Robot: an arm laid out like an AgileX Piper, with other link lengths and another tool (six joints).
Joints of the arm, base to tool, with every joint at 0 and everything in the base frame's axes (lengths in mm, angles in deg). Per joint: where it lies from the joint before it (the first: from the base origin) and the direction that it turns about. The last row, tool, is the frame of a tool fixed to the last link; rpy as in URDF.
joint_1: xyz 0 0 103.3 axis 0 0 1
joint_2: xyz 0 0 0 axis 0 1 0
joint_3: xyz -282.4 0 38.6 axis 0 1 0
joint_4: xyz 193.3 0 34.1 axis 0.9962 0 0.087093
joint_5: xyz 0 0 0 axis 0 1 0
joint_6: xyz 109.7 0 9.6 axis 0.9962 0 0.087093
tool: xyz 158.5 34 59 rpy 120.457 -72.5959 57.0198
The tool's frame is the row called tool.
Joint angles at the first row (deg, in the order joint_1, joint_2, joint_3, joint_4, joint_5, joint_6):
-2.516 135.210 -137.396 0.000 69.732 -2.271
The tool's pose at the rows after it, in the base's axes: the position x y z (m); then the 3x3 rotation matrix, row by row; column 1 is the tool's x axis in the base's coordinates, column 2 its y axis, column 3 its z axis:
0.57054, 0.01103, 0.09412; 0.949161, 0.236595, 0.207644; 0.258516, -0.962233, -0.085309; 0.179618, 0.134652, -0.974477
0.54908, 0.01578, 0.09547; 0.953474, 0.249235, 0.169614; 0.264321, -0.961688, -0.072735; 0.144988, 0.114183, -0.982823
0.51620, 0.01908, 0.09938; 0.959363, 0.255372, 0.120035; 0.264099, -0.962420, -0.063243; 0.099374, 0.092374, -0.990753
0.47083, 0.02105, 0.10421; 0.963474, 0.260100, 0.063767; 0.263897, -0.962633, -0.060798; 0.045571, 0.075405, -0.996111
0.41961, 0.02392, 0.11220; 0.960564, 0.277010, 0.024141; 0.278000, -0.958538, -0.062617; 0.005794, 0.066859, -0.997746
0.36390, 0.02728, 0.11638; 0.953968, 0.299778, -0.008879; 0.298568, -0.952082, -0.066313; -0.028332, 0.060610, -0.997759
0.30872, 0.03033, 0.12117; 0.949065, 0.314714, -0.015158; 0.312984, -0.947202, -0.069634; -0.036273, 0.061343, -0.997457
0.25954, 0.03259, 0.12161; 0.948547, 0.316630, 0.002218; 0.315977, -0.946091, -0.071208; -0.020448, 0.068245, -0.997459
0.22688, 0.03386, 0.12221; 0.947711, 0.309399, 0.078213; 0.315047, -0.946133, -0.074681; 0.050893, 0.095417, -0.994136
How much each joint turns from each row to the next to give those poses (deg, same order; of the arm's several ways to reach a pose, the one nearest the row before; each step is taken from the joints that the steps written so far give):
-0.028 -2.809 4.553 0.000 -0.050 -0.780
0.053 -4.050 6.390 0.712 -0.049 -0.390
0.001 -6.092 8.996 0.434 0.000 -0.045
0.000 -8.037 11.354 0.000 -0.071 0.000
-0.001 -9.218 11.606 0.001 -0.050 -0.873
0.000 -9.730 11.718 -0.001 -0.001 -1.271
0.000 -10.702 11.131 0.000 0.001 -0.896
0.002 -10.802 10.341 0.000 -0.524 -0.198
-0.001 -10.795 9.400 0.000 -2.986 -0.001

